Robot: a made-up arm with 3 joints. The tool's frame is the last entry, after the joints. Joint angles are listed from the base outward.
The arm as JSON. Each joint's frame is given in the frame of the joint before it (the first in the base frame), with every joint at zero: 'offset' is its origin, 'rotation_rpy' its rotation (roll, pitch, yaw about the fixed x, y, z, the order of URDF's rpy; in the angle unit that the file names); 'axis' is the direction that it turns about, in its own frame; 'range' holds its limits. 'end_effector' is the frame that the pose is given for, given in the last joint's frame.
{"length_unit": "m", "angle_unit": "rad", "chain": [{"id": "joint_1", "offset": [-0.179, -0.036, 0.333], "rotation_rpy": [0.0, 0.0, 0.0], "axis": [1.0, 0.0, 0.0], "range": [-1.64, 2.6]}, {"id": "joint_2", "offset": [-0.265, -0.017, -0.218], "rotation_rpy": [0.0, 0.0, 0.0], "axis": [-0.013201, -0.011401, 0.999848], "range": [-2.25, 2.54]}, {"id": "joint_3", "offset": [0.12, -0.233, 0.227], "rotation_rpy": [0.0, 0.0, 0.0], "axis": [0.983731, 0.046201, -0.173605], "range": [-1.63, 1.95]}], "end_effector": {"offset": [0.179, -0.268, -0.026], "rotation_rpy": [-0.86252, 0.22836, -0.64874]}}
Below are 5 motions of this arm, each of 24 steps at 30 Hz.
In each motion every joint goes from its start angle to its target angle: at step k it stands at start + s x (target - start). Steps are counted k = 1, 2, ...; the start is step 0. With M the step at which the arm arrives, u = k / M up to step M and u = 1 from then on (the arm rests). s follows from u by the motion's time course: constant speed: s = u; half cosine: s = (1 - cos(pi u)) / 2; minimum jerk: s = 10 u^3 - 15 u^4 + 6 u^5.
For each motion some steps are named. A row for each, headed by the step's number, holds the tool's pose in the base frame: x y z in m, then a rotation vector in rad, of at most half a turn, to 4 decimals.
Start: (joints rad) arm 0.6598 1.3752 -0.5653
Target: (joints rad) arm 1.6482 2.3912 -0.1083
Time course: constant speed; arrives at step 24
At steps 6, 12, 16, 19, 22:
6: -0.0005 0.0782 0.6610 -0.2640 -0.9334 0.4456
12: -0.0885 0.0613 0.7599 0.0011 -1.1487 0.5199
16: -0.1616 0.0229 0.8178 0.1487 -1.3088 0.5506
19: -0.2227 -0.0178 0.8516 0.2414 -1.4366 0.5620
22: -0.2880 -0.0660 0.8743 0.3168 -1.5698 0.5622

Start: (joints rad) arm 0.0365 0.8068 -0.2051
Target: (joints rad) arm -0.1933 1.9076 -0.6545
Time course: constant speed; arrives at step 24
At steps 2, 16, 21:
2: 0.1300 -0.1160 0.3882 -1.0429 -0.0835 0.2706
16: 0.0213 0.2665 0.4232 -1.2314 -0.6382 0.8055
21: -0.0765 0.3715 0.4133 -1.2269 -0.8435 1.0010

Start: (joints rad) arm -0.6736 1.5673 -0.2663
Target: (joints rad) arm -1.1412 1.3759 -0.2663
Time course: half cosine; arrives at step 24
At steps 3, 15, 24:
3: 0.0424 0.2288 0.1993 -1.6572 -0.1579 1.0449
15: 0.0772 0.1416 0.1791 -1.9698 0.0116 0.9632
24: 0.0908 0.1044 0.1836 -2.1197 0.0822 0.9142

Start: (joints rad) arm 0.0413 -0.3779 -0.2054
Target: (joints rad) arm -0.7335 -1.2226 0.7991
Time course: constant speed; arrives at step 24
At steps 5, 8, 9, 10, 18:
5: -0.4526 -0.6364 0.3822 -0.7103 0.6443 -1.0646
8: -0.5179 -0.6273 0.4041 -0.6221 0.6227 -1.1912
9: -0.5387 -0.6222 0.4107 -0.5909 0.6091 -1.2324
10: -0.5589 -0.6162 0.4168 -0.5590 0.5922 -1.2727
18: -0.6922 -0.5456 0.4447 -0.2833 0.3453 -1.5442

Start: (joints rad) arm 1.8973 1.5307 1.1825
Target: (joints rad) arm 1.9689 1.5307 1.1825
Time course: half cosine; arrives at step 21
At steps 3, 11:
3: -0.0985 0.1428 0.6222 1.2696 -0.4260 1.4746
11: -0.0985 0.1326 0.6283 1.2971 -0.4535 1.4729

